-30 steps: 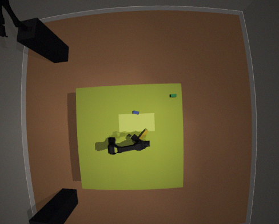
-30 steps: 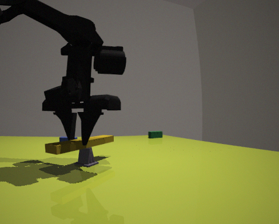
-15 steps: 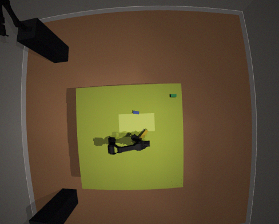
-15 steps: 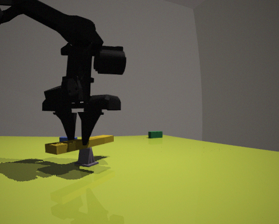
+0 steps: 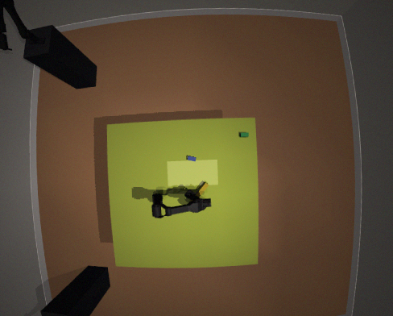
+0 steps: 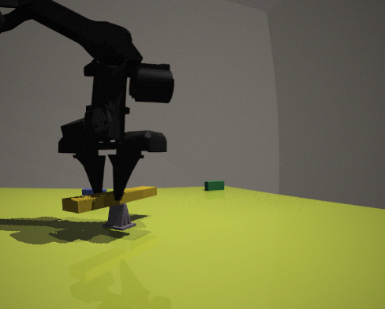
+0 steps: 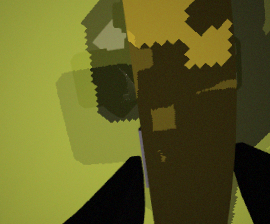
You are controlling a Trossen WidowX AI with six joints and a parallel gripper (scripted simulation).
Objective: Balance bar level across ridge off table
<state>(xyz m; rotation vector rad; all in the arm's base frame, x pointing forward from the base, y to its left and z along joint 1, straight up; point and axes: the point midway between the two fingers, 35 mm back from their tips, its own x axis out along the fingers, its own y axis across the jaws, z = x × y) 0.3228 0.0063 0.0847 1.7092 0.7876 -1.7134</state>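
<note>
My gripper tip is 2 cm to the right of the yellow bar and 2 cm short of it. From my gripper tip the other things lie so: blue block (31 cm to the left, 3 cm below, 3 cm behind); then green block (49 cm to the left, 42 cm ahead, 3 cm below).
</note>
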